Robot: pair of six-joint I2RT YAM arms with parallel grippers.
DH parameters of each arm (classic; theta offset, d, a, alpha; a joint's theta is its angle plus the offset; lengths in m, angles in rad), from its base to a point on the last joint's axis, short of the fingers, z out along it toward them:
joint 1: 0 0.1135 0.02 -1.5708
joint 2: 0 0 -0.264 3.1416
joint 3: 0.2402 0 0.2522 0
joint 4: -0.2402 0 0.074 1.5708
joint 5: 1.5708 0 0 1.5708
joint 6: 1.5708 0.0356 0 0
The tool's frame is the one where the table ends.
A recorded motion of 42 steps. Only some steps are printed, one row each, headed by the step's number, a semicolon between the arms.
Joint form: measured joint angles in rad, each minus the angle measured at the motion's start. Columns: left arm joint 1, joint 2, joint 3, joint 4, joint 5, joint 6; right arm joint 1, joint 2, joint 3, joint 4, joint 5, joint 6.
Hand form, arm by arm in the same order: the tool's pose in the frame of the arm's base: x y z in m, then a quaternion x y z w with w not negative. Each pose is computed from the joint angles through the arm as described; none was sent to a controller.
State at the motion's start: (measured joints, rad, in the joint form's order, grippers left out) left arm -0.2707 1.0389 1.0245 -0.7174 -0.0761 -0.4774; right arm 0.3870 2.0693 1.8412 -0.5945 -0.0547 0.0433
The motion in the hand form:
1: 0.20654 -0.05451 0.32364 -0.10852 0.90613 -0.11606 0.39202; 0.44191 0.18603 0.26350 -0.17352 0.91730 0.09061 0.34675
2: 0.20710 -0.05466 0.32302 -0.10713 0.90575 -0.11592 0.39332; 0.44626 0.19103 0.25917 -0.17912 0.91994 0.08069 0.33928
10: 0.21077 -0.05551 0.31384 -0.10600 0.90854 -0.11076 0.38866; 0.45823 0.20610 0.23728 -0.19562 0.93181 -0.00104 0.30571
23: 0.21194 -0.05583 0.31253 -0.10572 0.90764 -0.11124 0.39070; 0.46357 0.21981 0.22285 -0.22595 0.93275 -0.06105 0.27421
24: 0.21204 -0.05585 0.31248 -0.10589 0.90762 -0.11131 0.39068; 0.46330 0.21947 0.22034 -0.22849 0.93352 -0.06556 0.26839
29: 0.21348 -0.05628 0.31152 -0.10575 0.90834 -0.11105 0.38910; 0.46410 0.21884 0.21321 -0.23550 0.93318 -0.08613 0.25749
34: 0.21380 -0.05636 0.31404 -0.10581 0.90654 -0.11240 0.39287; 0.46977 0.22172 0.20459 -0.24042 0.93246 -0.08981 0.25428
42: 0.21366 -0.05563 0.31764 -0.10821 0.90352 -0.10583 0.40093; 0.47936 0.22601 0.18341 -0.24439 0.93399 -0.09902 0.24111
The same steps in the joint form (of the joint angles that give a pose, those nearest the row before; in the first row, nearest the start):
1: 0.0000 0.0000 -0.0030 0.0038 0.0000 0.0023; 0.0091 0.0339 0.0378 -0.0195 0.0236 -0.0092
2: 0.0000 0.0008 -0.0061 0.0103 0.0000 0.0054; 0.0164 0.0679 0.0790 -0.0469 0.0400 -0.0191
10: 0.0000 0.0130 -0.0332 0.0363 -0.0046 0.0099; 0.0450 0.1908 0.2171 -0.1656 0.1869 -0.0668
23: 0.0000 0.0153 -0.0389 0.0488 -0.0050 0.0107; 0.0717 0.2880 0.3430 -0.2781 0.2865 -0.1225
24: 0.0000 0.0156 -0.0389 0.0492 -0.0050 0.0103; 0.0717 0.2922 0.3430 -0.2869 0.2918 -0.1270
29: 0.0000 0.0221 -0.0385 0.0519 -0.0042 0.0103; 0.0721 0.3082 0.3472 -0.3018 0.3243 -0.1457
34: 0.0000 0.0221 -0.0313 0.0534 -0.0046 0.0103; 0.0725 0.3471 0.3830 -0.3052 0.3281 -0.1556
42: 0.0000 0.0194 -0.0221 0.0534 -0.0233 0.0133; 0.0725 0.4261 0.4471 -0.3193 0.3399 -0.1614

